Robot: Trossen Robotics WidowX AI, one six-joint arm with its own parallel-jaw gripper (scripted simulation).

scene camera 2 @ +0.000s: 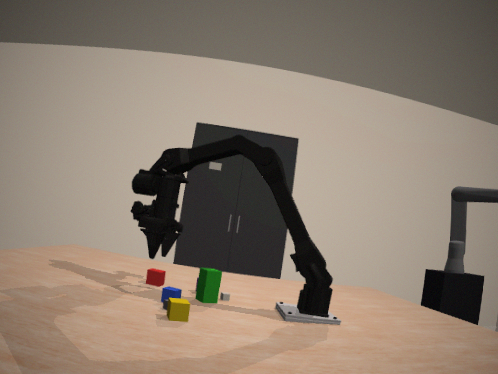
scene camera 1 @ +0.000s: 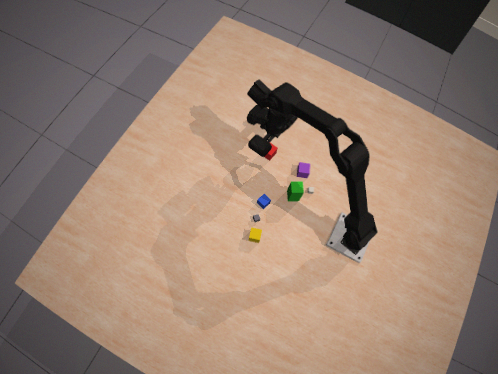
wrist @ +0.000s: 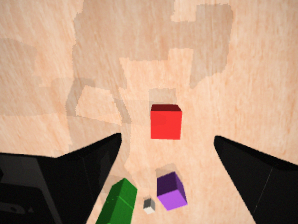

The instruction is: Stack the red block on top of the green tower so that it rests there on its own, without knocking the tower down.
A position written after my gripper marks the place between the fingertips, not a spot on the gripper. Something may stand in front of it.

my gripper: scene camera 2 157,257; scene camera 1 270,143; wrist 166,138
